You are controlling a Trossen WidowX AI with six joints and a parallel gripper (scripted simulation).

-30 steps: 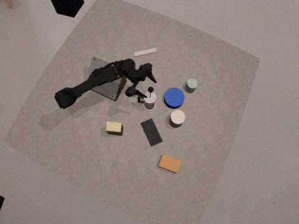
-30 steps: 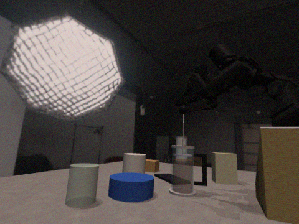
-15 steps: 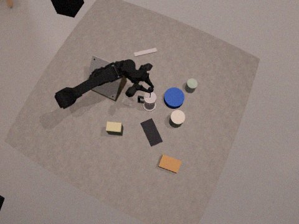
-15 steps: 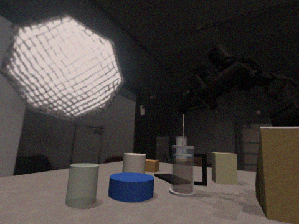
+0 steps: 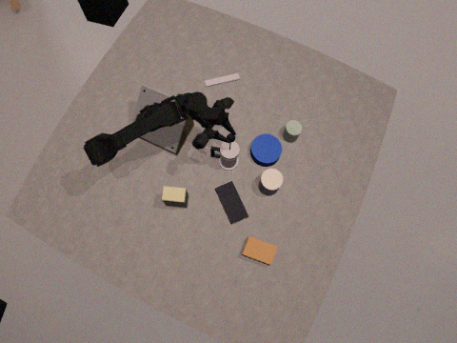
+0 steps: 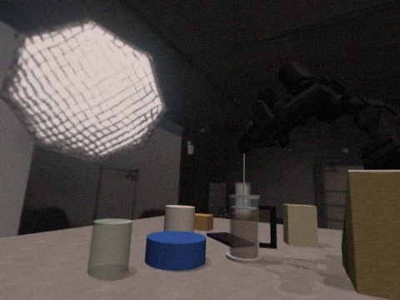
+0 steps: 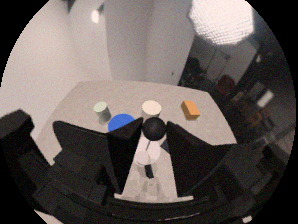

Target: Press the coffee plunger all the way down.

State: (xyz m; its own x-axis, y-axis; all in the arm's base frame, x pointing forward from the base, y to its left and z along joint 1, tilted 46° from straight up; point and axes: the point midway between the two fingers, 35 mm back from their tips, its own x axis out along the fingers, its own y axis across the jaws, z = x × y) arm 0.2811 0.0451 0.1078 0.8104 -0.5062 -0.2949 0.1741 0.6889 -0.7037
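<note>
Right now the coffee press is 20 mm behind my gripper tip and 130 mm below it. The rest, counted from my gripper tip: white cylinder 170 mm ahead, 40 mm to the right, 200 mm below; dark flat slab 60 mm ahead, 150 mm to the right, 240 mm below; yellow block 140 mm behind, 210 mm to the right, 190 mm below.
</note>
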